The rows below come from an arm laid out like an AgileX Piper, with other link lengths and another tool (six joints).
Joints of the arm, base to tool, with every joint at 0 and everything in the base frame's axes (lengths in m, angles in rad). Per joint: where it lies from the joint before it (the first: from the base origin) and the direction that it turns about. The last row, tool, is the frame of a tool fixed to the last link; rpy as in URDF.
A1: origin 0 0 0.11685 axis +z
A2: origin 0 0 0 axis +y
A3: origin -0.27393 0 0.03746 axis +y
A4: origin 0.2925 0 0.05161 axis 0.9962 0 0.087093
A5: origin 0 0 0 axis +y
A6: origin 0.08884 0 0.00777 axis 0.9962 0 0.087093
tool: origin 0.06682 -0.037 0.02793 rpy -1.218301 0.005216 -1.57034
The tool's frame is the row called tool.
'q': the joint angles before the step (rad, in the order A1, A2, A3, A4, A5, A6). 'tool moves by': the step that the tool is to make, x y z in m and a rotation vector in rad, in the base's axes. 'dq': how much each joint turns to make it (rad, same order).
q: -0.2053 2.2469 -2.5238 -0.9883 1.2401 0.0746
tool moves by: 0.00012 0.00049 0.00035 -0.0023 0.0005 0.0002
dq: 0.0011 0.0000 -0.0001 -0.0025 0.0001 -0.0001
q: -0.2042 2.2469 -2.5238 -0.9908 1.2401 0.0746
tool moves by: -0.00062 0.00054 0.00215 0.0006 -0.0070 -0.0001
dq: 0.0008 0.0011 -0.0089 0.0016 0.0019 -0.0001
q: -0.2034 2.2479 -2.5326 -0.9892 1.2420 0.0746
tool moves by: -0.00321 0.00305 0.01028 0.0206 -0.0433 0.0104
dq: 0.0020 -0.0013 -0.0401 0.0301 0.0045 -0.0008
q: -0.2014 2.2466 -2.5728 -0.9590 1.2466 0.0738
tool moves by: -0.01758 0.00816 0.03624 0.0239 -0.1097 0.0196
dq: 0.0045 -0.0356 -0.0701 0.0465 0.0072 0.0018
